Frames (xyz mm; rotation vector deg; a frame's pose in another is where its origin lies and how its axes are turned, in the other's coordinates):
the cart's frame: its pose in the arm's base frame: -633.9 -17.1 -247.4 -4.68 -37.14 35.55
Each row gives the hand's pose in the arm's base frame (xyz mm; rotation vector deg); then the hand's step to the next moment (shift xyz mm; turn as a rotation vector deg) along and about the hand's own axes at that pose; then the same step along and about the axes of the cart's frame.
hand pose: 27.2 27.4 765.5 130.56 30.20 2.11
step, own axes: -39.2 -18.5 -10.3 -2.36 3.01 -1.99
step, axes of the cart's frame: -26.1 25.8 25.2 0.40 -1.36 4.07
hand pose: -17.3 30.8 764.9 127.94 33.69 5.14
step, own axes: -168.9 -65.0 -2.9 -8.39 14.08 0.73
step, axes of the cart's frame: -142.9 67.8 87.9 -2.19 -11.78 11.21
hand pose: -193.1 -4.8 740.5 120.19 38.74 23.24
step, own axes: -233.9 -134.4 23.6 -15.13 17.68 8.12
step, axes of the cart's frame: -259.3 71.3 32.1 -9.23 -19.74 11.52
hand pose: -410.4 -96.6 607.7 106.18 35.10 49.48
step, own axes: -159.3 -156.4 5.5 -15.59 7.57 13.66
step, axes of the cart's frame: -197.4 57.0 -87.4 -12.46 -18.20 0.55
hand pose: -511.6 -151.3 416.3 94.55 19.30 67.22
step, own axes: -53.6 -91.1 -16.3 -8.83 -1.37 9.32
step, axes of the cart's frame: -57.9 41.5 -79.8 -6.89 -9.44 -5.50
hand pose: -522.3 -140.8 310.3 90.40 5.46 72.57
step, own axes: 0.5 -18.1 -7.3 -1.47 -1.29 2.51
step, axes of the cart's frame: 2.3 12.2 -15.1 -0.82 -2.18 -2.17
